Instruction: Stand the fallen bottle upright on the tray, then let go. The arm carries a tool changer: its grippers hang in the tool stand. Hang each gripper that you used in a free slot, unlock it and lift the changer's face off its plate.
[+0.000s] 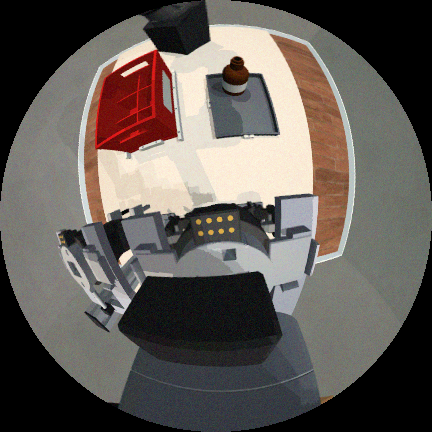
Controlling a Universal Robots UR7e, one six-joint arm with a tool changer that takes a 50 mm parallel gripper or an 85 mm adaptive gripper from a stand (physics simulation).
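Places are measured from the arm's base along level axes (x ahead, y left, z up), in centimetres.
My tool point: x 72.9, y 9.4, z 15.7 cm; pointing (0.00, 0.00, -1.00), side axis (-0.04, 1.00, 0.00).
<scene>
Ahead of a thing's pixels: the offset from my tool point to its top centre. "*": to the spot under its first point.
The brown bottle {dx -36.1, dy +7.2, dz -23.8 cm} point(235, 79) with a white band stands upright near the far edge of the grey tray {* dx -23.7, dy +10.9, dz -39.3 cm} point(250, 117), apart from any gripper. My gripper point(216, 210) hangs in the tool stand point(296, 215). Its linkages show spread on both sides of its body and it looks open; its fingertips are hidden. The round grey plate {* dx -2.2, dy +0.0, dz -3.8 cm} point(220, 257) on top of it lies bare, with a dark block of gold contacts {dx -3.7, dy -0.1, dz -4.0 cm} point(215, 226) uncovered. The black block of the arm's changer point(200, 310) is above and apart from that plate. Its face is hidden.
A second tool {dx +0.5, dy -18.0, dz -3.8 cm} point(77, 267) hangs at the left end of the stand. A red crate {dx -32.9, dy -21.3, dz -22.3 cm} point(159, 117) stands on the table left of the tray. A black box-like object point(182, 35) stands at the far edge. Brown wood-patterned strips point(330, 165) run along the table's sides.
</scene>
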